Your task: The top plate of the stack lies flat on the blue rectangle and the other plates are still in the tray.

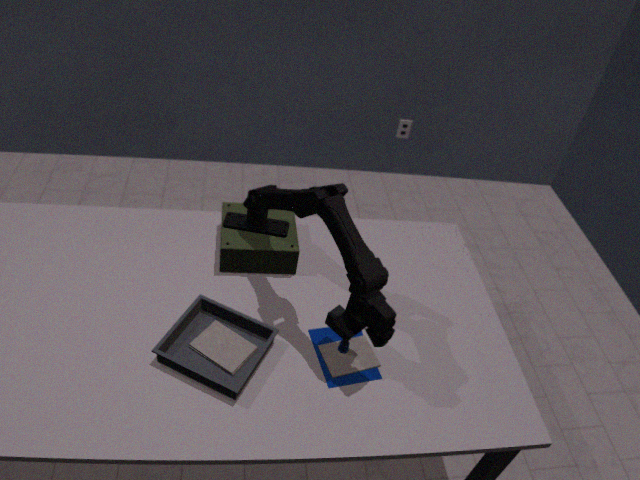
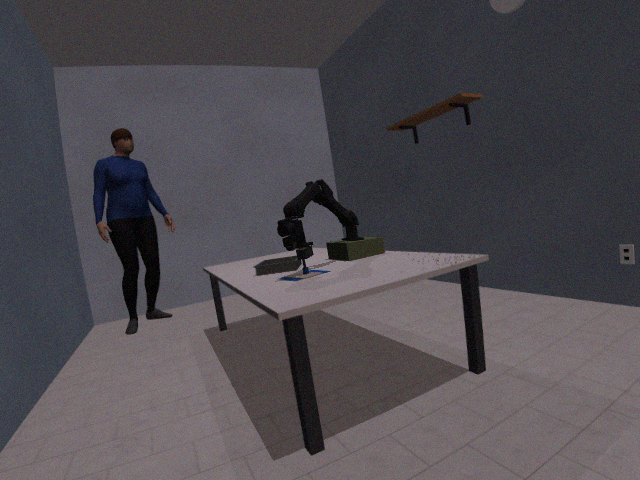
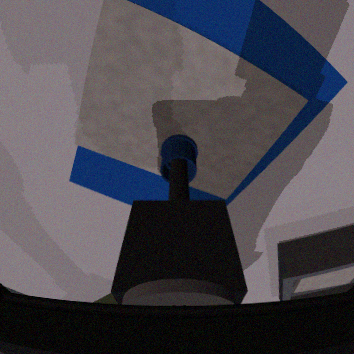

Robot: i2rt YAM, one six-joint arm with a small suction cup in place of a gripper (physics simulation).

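Pixels of known places: hand, tool point: [image 1: 342, 350] [image 3: 178, 146]; arm's base, link origin: [image 1: 256, 225] [image 2: 352, 239].
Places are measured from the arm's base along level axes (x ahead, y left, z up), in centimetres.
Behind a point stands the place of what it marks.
Observation:
A grey square plate [image 1: 356, 361] @(x 38.4, y 34.9, z -8.8 cm) [image 3: 133, 98] @(x 35.1, y 36.2, z -8.8 cm) lies flat on the blue rectangle [image 1: 351, 380] [image 3: 116, 175] [image 2: 294, 278], turned a little against it. Blue shows along three of the plate's sides. My suction cup [image 1: 343, 349] [image 3: 179, 151] [image 2: 305, 270] stands over the plate near one edge, with suction off; I cannot tell whether it still touches. The dark grey tray [image 1: 175, 330] @(x 41.4, y -13.6, z -5.2 cm) [image 3: 309, 253] @(x 39.3, y 10.9, z -7.0 cm) [image 2: 276, 265] @(x 45.5, y 8.9, z -5.5 cm) stands to the left, with the other plates [image 1: 223, 346] @(x 41.5, y -0.7, z -8.0 cm) [image 3: 326, 281] @(x 39.3, y -4.6, z -8.0 cm) stacked inside it.
The arm stands on a green base block [image 1: 258, 252] @(x 11.1, y 2.8, z -0.7 cm) [image 2: 356, 248] @(x 3.2, y 13.5, z -3.7 cm) at the back of the white table [image 1: 103, 258] @(x 16.5, y -43.9, z -9.4 cm). A person [image 2: 126, 207] in blue stands beyond the table's far side. A wooden shelf [image 2: 433, 110] hangs on the wall.

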